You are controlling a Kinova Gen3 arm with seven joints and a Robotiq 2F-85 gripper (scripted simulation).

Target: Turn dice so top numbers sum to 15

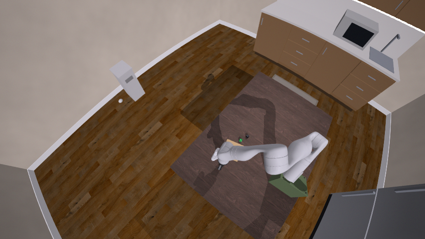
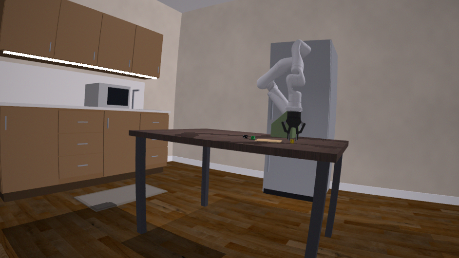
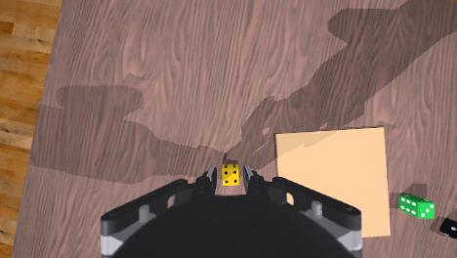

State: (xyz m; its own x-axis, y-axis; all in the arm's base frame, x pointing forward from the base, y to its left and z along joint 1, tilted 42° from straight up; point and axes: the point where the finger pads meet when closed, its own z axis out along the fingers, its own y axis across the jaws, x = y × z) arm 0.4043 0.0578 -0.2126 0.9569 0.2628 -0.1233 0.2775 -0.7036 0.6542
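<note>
My gripper is now 20 mm above the yellow die. From my hand the other things lie so: black die: 300 mm to the right, 20 mm below; then green die: 240 mm to the right, 20 mm below, 20 mm ahead; then tan mat: 130 mm to the right, 30 mm below, 20 mm ahead.
</note>
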